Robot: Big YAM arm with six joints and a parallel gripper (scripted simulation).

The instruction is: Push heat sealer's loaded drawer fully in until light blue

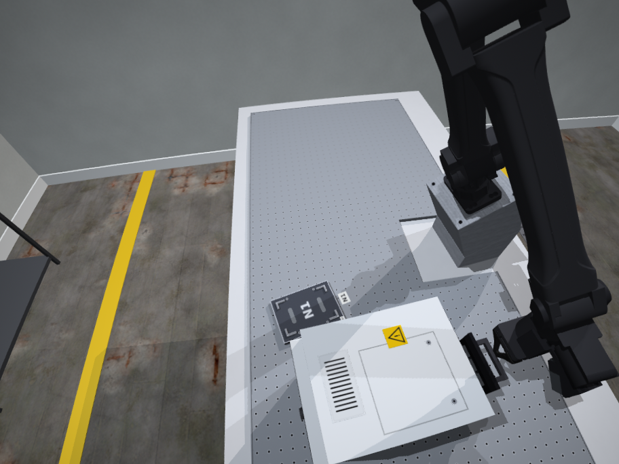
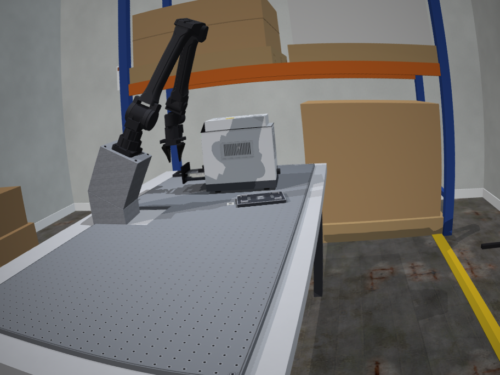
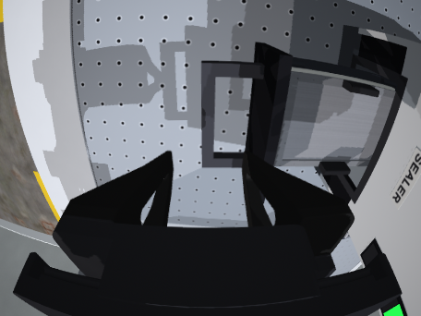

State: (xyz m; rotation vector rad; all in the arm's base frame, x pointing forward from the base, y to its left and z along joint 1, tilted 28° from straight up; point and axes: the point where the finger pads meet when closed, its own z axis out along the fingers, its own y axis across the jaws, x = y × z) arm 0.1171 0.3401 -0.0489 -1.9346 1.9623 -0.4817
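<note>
My gripper is now 110 mm short of the black drawer and 70 mm above it. Round my hand: white tag (260 mm ahead, 250 mm to the right, 130 mm below).
</note>
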